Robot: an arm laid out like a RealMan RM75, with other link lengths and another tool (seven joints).
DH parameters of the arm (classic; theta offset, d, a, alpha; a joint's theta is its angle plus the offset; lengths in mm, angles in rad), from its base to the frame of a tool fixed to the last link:
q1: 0 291 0 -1.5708
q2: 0 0 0 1.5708
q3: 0 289.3 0 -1.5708
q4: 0 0 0 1.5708
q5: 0 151.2 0 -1.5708
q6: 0 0 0 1.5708
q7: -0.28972 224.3 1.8 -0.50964
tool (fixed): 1.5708 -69.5 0 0
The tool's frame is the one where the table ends.
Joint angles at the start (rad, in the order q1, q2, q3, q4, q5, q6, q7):
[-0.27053, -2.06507, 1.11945, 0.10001, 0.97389, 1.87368, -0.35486]
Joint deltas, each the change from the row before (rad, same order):
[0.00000, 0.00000, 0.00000, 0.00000, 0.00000, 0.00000, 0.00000]
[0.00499, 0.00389, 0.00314, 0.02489, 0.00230, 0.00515, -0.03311]
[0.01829, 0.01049, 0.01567, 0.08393, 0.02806, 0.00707, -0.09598]
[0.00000, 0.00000, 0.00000, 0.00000, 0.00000, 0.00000, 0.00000]
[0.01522, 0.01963, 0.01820, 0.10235, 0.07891, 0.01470, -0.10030]
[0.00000, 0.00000, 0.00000, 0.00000, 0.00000, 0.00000, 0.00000]
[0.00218, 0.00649, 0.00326, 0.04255, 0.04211, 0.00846, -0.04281]
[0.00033, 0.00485, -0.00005, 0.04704, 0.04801, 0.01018, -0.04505]
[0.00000, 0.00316, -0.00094, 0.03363, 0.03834, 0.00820, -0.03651]
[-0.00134, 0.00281, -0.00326, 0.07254, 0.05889, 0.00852, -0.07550]
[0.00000, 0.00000, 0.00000, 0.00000, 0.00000, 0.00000, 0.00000]
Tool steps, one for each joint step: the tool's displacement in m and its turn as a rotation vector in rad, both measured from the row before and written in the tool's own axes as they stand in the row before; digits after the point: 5 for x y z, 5 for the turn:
[0.00000, 0.00000, 0.00000, 0.00000, 0.00000, 0.00000]
[-0.00020, -0.00265, 0.00009, 0.01049, 0.01619, -0.00963]
[0.00231, -0.00450, 0.00251, 0.00960, 0.06618, -0.04161]
[0.00000, 0.00000, 0.00000, 0.00000, 0.00000, 0.00000]
[0.00621, -0.00222, 0.00598, -0.02976, 0.11655, -0.06324]
[0.00000, 0.00000, 0.00000, 0.00000, 0.00000, 0.00000]
[0.00244, 0.00008, 0.00396, -0.01730, 0.05382, -0.03150]
[0.00224, 0.00029, 0.00486, -0.02145, 0.05782, -0.03282]
[0.00186, 0.00098, 0.00350, -0.01685, 0.04183, -0.03046]
[0.00109, 0.00036, 0.00604, -0.03216, 0.06594, -0.05073]
[0.00000, 0.00000, 0.00000, 0.00000, 0.00000, 0.00000]

